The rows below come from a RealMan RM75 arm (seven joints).
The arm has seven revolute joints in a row. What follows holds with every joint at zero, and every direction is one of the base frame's.
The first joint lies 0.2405 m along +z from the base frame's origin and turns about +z.
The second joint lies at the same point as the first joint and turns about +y.
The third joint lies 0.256 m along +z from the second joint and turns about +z.
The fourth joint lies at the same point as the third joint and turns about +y.
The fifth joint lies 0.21 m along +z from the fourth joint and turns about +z.
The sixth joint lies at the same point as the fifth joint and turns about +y.
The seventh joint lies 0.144 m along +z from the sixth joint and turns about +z.
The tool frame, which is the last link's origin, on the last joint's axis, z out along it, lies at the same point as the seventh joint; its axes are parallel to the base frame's.
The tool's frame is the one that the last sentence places.
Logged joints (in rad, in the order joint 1, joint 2, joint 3, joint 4, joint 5, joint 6, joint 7), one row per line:
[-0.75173 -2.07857 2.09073 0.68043 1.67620 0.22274 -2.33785]
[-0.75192 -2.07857 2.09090 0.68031 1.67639 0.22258 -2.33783]
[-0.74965 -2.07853 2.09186 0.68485 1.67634 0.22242 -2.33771]
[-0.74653 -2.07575 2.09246 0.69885 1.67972 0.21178 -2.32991]
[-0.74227 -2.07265 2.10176 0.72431 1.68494 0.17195 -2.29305]
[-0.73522 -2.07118 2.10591 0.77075 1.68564 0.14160 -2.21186]
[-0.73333 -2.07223 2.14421 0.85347 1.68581 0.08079 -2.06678]
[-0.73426 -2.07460 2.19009 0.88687 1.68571 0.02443 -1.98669]
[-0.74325 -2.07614 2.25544 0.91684 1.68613 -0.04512 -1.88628]
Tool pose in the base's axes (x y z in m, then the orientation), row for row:
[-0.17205 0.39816 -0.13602 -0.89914 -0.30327 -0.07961 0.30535]
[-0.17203 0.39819 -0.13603 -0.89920 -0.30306 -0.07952 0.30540]
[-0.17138 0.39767 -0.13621 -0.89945 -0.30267 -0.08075 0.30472]
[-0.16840 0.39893 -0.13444 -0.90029 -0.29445 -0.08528 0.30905]
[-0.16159 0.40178 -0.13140 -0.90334 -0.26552 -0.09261 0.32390]
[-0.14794 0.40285 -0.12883 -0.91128 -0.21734 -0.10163 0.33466]
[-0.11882 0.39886 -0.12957 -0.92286 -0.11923 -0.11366 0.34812]
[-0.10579 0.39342 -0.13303 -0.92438 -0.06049 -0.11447 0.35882]
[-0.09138 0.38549 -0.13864 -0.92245 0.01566 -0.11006 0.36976]
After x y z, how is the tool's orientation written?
As a quaternion, x y z w.
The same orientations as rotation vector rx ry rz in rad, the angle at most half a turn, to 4 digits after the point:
[-2.3804 -0.8029 -0.2108]
[-2.3805 -0.8023 -0.2105]
[-2.3820 -0.8015 -0.2138]
[-2.3791 -0.7781 -0.2254]
[-2.3697 -0.6965 -0.2429]
[-2.3781 -0.5672 -0.2652]
[-2.3926 -0.3091 -0.2947]
[-2.3843 -0.1560 -0.2953]
[-2.3670 0.0402 -0.2824]

